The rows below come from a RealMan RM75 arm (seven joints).
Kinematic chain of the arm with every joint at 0, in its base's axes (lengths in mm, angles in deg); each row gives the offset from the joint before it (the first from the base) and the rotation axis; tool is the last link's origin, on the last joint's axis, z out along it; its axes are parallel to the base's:
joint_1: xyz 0 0 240.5 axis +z
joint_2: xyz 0 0 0 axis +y
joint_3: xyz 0 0 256 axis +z
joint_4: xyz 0 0 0 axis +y
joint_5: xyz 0 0 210 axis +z
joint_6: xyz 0 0 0 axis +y
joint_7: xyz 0 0 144 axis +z
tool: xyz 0 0 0
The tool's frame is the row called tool.
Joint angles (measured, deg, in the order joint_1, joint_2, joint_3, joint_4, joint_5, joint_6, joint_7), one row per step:
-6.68, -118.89, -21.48, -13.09, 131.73, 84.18, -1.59
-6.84, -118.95, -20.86, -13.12, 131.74, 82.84, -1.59
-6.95, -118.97, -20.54, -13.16, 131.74, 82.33, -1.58
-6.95, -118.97, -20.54, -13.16, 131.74, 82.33, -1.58
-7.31, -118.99, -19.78, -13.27, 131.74, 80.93, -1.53
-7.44, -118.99, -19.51, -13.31, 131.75, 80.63, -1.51
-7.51, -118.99, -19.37, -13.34, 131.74, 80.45, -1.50
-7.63, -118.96, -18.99, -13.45, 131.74, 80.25, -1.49
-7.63, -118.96, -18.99, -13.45, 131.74, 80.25, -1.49
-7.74, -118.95, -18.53, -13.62, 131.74, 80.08, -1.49
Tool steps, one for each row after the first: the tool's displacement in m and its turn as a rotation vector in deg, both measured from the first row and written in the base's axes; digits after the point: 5 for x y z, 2 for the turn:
-0.00097, 0.00001, -0.00398, -1.28, 0.55, 0.49
-0.00100, 0.00014, -0.00571, -1.83, 0.76, 0.58
-0.00100, 0.00014, -0.00571, -1.83, 0.76, 0.58
-0.00121, 0.00101, -0.00993, -3.23, 1.38, 0.80
-0.00092, 0.00129, -0.01109, -3.62, 1.54, 0.73
-0.00080, 0.00147, -0.01172, -3.83, 1.62, 0.71
-0.00013, 0.00153, -0.01289, -4.25, 1.70, 0.51
-0.00013, 0.00153, -0.01289, -4.25, 1.70, 0.51
0.00099, 0.00137, -0.01442, -4.73, 1.69, 0.24

